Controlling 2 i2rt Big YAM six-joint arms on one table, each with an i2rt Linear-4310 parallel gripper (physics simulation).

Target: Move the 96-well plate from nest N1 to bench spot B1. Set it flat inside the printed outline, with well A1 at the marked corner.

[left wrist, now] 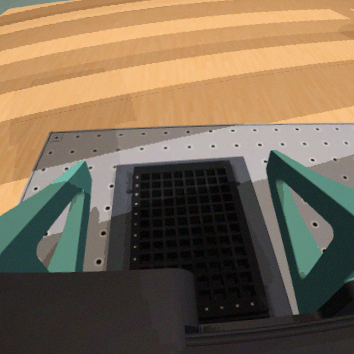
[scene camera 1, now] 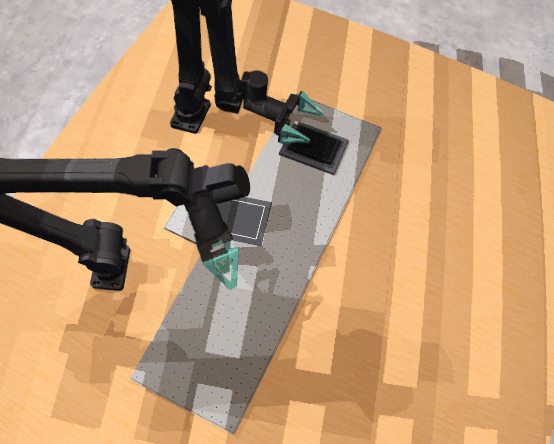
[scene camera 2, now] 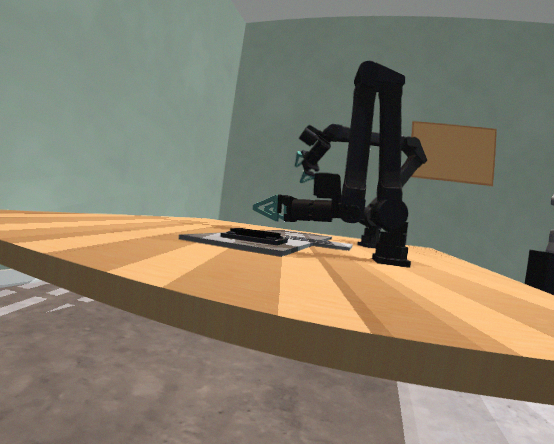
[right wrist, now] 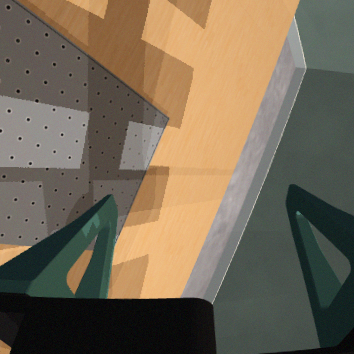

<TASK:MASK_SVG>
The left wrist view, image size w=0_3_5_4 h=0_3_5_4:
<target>my left gripper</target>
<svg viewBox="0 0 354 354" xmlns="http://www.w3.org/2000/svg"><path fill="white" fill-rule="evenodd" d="M354 189L309 169L278 150L270 150L266 164L266 175L299 314L198 324L194 275L186 269L153 268L82 271L90 208L91 175L85 160L80 160L43 189L0 215L0 354L354 354ZM70 202L63 231L46 268L36 255L37 244ZM289 187L331 225L333 238L323 253L301 218Z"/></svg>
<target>well plate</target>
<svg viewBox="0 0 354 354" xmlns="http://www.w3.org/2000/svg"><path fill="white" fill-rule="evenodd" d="M134 166L129 270L182 268L192 272L195 282L198 324L267 318L269 316L269 306L230 161L214 160Z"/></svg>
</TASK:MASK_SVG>
